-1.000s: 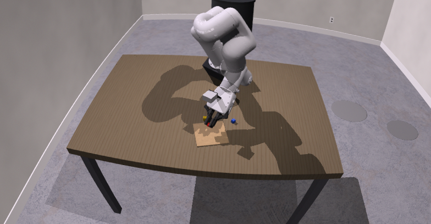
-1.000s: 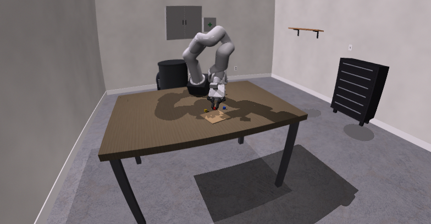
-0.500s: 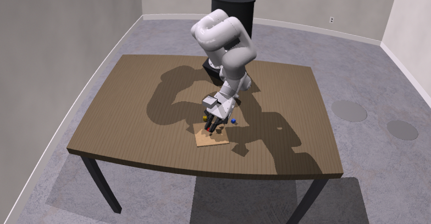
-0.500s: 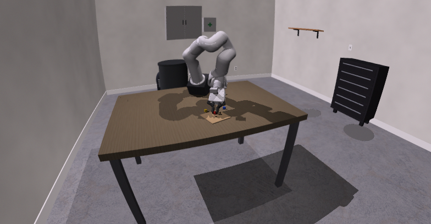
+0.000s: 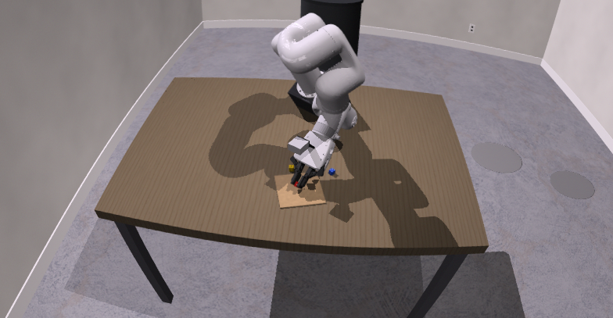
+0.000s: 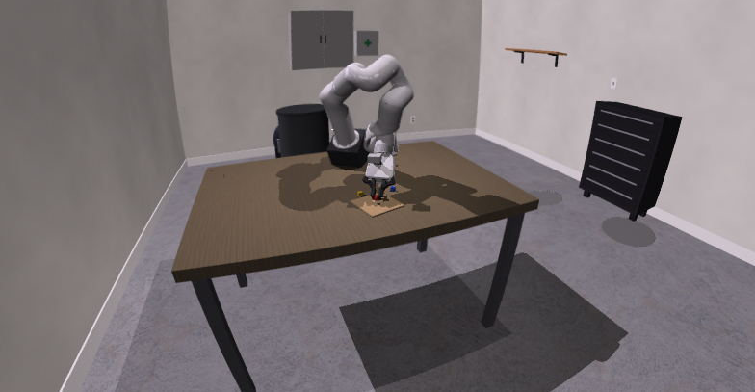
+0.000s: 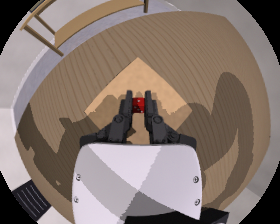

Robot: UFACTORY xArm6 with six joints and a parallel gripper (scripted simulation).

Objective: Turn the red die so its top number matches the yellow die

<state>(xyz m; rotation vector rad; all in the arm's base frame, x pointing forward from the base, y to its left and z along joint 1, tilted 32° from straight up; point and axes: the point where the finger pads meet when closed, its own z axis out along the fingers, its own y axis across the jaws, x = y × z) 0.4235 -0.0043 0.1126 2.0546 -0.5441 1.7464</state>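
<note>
My hand is 4 cm above the tan mat. Also, from my hand: red die (1 cm below); yellow die (9 cm behind, 3 cm to the right, 3 cm below); blue die (11 cm to the left, 8 cm behind, 3 cm below).
</note>
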